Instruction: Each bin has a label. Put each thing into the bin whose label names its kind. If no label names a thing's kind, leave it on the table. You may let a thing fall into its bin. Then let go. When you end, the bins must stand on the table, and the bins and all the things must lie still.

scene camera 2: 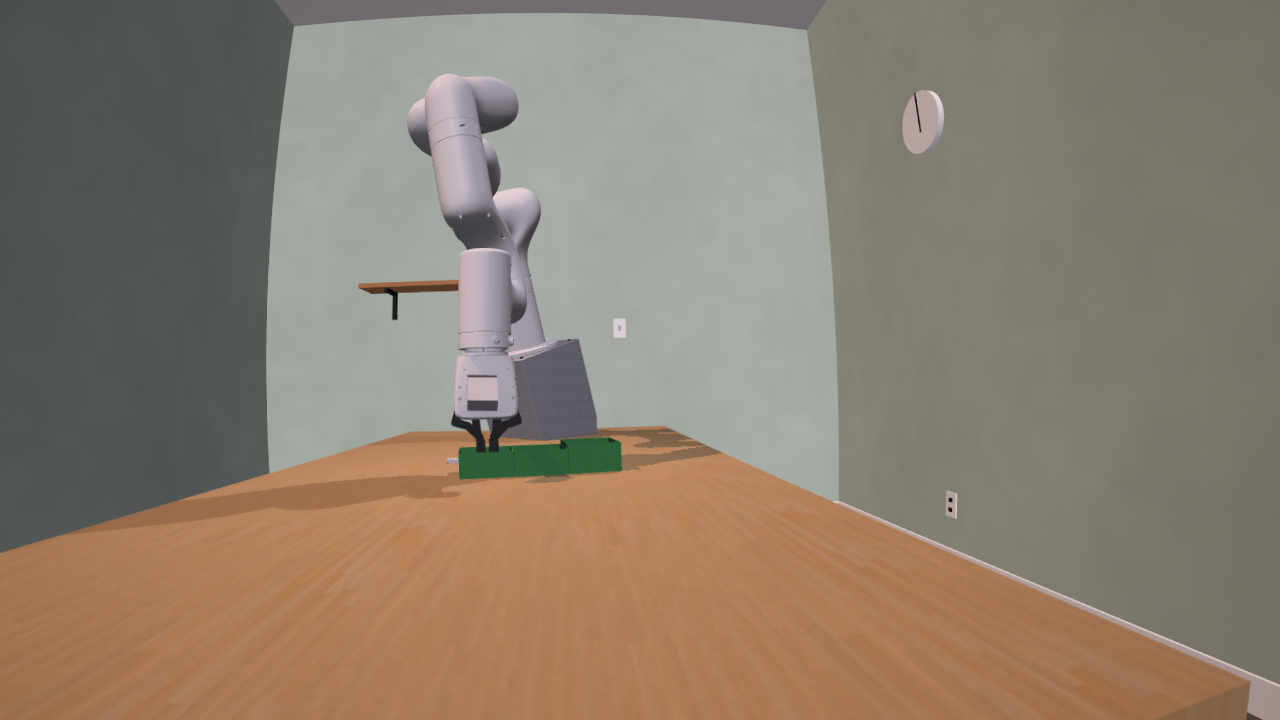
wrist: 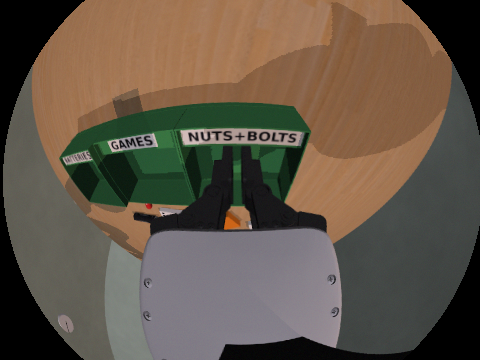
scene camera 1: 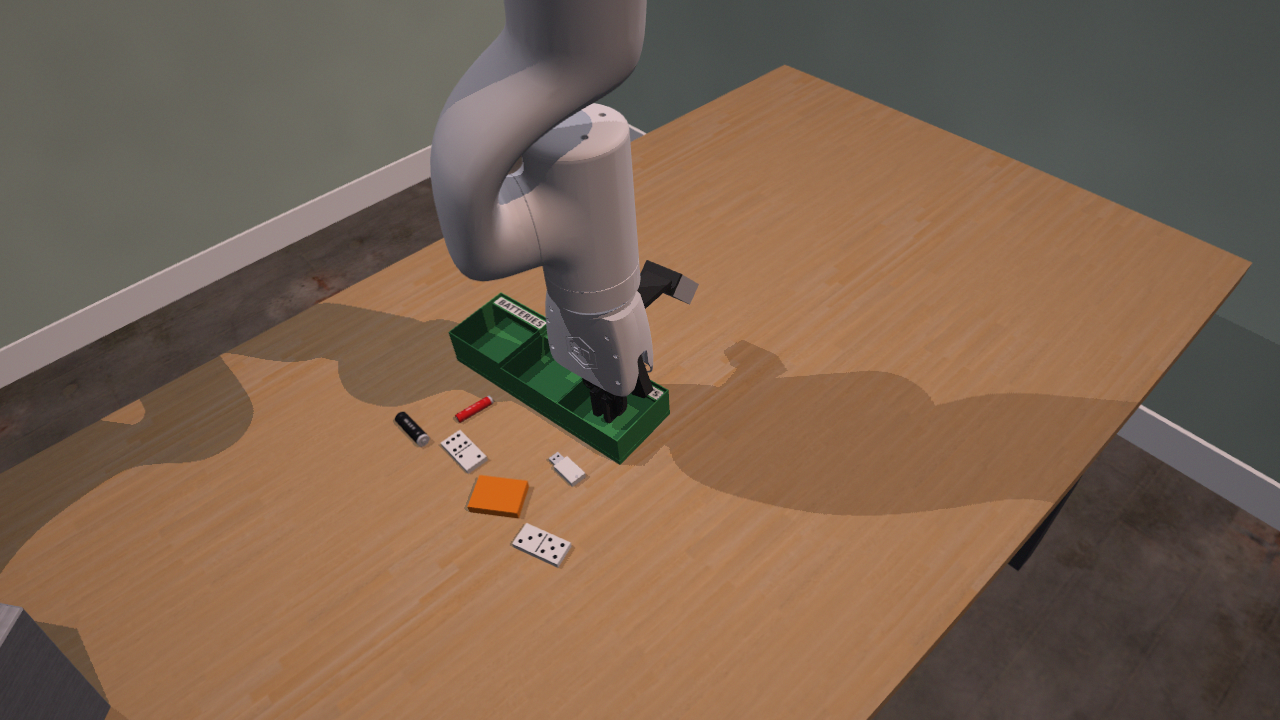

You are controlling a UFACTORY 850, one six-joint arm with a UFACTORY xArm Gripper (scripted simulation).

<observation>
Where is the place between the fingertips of my gripper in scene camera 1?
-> At 610,410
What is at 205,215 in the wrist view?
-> My gripper.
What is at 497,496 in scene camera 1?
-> A flat orange block.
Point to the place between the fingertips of my gripper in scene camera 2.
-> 488,464
</observation>
